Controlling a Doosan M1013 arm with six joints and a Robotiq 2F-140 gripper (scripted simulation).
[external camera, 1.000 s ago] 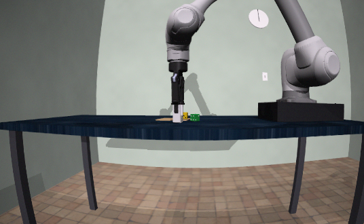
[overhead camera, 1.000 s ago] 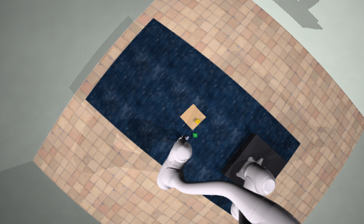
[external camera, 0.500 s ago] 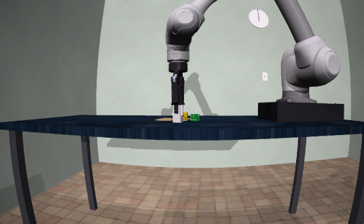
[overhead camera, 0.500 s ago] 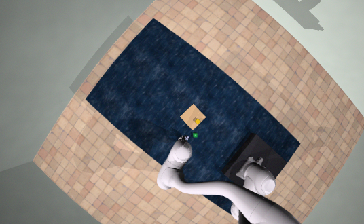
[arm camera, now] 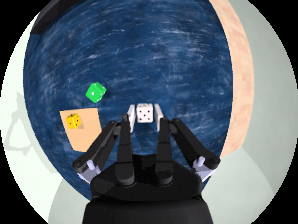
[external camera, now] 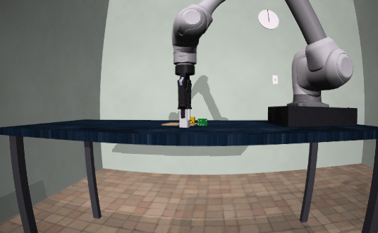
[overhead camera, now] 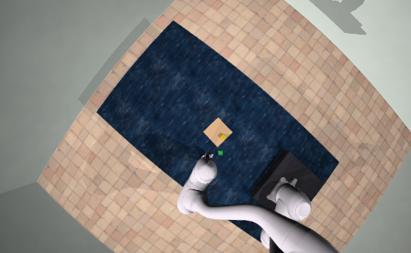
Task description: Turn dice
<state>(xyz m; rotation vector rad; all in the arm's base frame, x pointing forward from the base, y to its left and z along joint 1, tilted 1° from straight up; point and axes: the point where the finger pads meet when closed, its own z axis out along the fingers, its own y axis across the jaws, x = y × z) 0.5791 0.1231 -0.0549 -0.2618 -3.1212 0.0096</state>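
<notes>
The white die is 2 cm below my hand. The rest, counted from my hand: green die 9 cm to the right, 6 cm behind, 2 cm below; yellow die 18 cm to the right, 2 cm below, 2 cm behind; tan mat 19 cm to the right, 3 cm below, 3 cm ahead.
</notes>
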